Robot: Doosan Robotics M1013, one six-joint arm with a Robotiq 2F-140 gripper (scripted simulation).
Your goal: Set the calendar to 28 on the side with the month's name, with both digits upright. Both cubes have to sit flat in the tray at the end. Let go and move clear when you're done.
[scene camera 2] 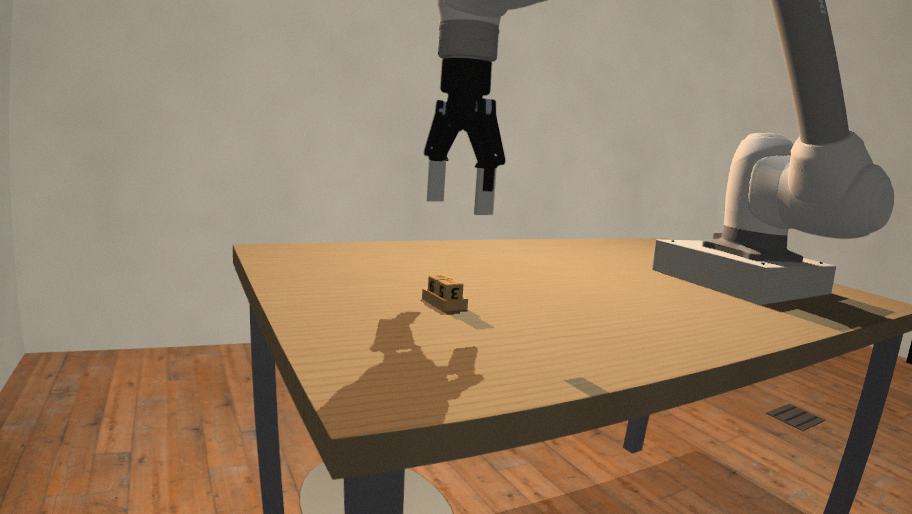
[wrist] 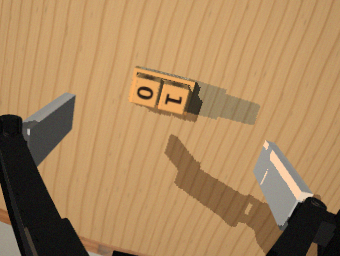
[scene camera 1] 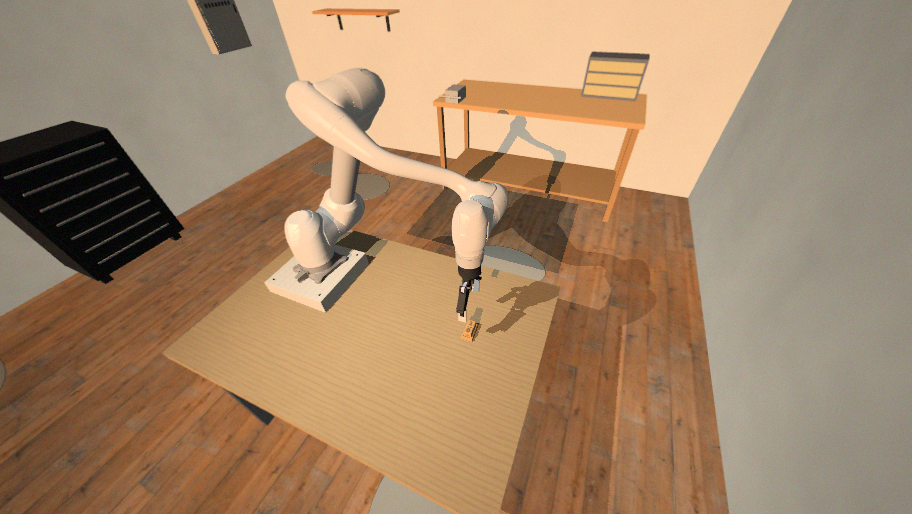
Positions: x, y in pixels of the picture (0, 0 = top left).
gripper: scene camera 2; wrist; scene camera 1 469, 305
same spot on gripper: [wrist: 36, 218] = [scene camera 2: 457, 133]
